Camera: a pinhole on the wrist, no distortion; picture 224 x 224 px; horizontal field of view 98.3 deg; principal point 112.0 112.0 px. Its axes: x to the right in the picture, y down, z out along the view. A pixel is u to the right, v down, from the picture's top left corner.
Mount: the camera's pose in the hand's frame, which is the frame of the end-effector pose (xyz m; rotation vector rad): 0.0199 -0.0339 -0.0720 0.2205 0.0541 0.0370
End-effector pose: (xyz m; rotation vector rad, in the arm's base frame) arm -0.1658 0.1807 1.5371 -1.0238 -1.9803 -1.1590
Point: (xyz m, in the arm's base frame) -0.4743 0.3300 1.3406
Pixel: 111.4 64.2
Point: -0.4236 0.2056 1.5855
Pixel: 208.2 22.4
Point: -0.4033 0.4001 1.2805
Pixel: 97.4 87.5
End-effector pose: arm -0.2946 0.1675 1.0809 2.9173 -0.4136 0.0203
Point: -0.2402 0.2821 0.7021
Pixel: 102.8 98.0
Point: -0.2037 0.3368 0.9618
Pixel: 112.6 42.7
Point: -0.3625 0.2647 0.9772
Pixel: 34.7 100.1
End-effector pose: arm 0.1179 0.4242 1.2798 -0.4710 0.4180 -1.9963
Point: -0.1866 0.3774 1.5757
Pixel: 176.6 7.7
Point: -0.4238 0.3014 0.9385
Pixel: behind the camera
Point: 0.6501 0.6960 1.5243
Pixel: 8.7 183.6
